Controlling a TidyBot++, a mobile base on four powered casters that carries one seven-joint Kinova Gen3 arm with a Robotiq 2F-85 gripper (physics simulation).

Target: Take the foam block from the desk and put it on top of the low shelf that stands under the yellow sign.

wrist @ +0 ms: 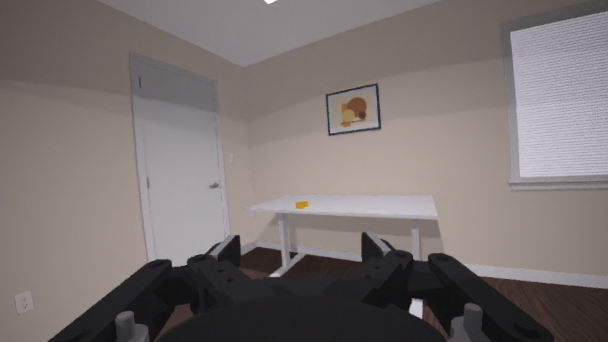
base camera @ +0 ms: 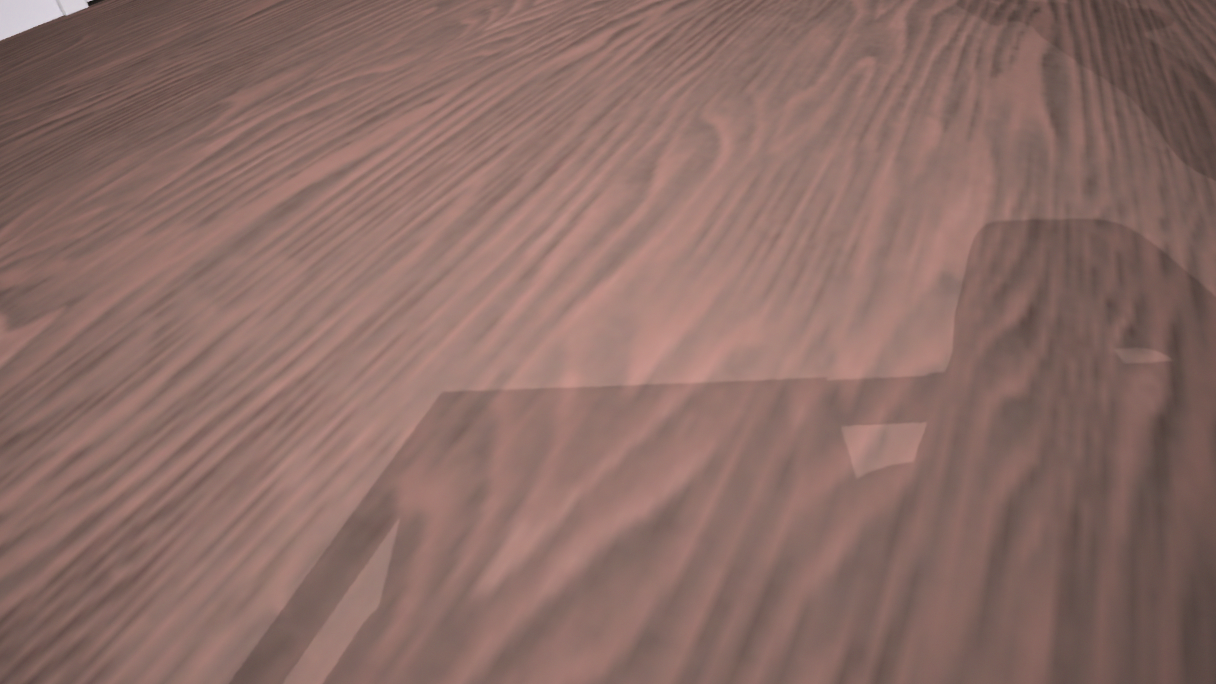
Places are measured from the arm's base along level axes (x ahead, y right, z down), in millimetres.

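Where they show: gripper, fingertip midpoint: [wrist: 301,247].
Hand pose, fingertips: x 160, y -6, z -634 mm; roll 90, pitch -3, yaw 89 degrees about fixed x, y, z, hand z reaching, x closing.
After its pixels a point has its place.
A small yellow-orange foam block [wrist: 301,205] {y -53, x 1799, z -349 mm} lies on the white desk [wrist: 370,206] {y 480, x 1683, z -323 mm}, left of its middle and near its front edge, in the wrist view. My gripper [wrist: 301,247] {y -6, x 160, z -634 mm} is open, with its two black fingers wide apart at the bottom of the wrist view. The desk stands some way beyond the fingers, and the block shows above and between them, far from their tips. The low shelf and the yellow sign do not show in either view.
A white door [wrist: 182,170] {y -1180, x 2076, z -711 mm} is in the wall left of the desk. A framed picture [wrist: 353,109] {y 536, x 2263, z -1205 mm} hangs above the desk, and a window [wrist: 562,100] {y 1962, x 1534, z -1025 mm} is at the right. The base camera shows the brown wood floor [base camera: 510,255] {y -109, x 592, z 396 mm} with the robot's shadow on it.
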